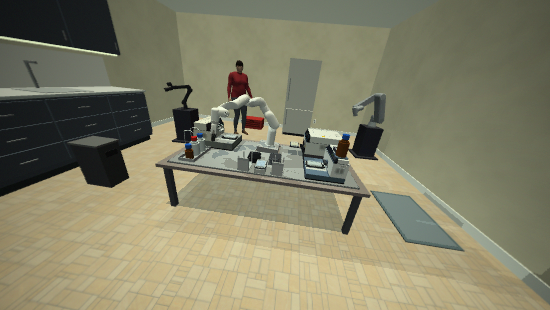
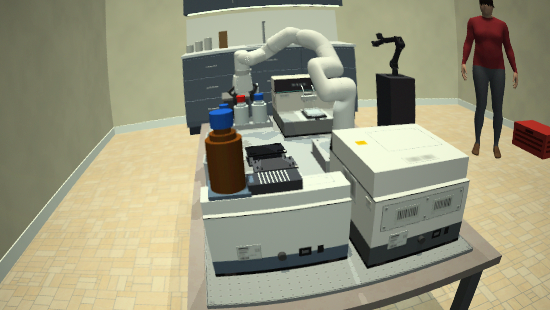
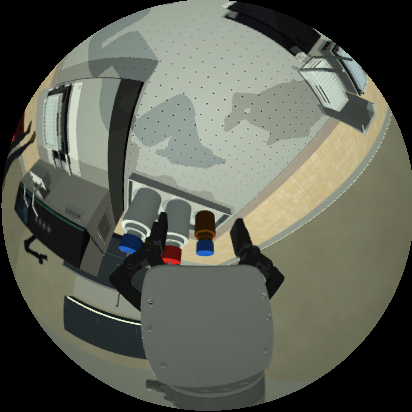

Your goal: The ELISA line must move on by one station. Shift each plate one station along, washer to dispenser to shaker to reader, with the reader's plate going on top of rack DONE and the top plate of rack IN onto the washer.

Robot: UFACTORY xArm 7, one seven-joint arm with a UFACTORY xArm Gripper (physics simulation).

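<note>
My gripper is open and empty, high beside the bottles. A machine with nozzles, probably the washer, bears a plate. At the right, a blue-based machine, probably the dispenser, bears a plate. The large white box, probably the reader, stands behind it; a small pale plate shows beside it. Between grey upright panels at the front centre is a plate. I cannot tell racks IN and DONE apart; the shaker is unclear.
A tray holds two white bottles and a brown bottle. A large brown bottle stands on the blue-based machine. A person in red stands beyond the table.
</note>
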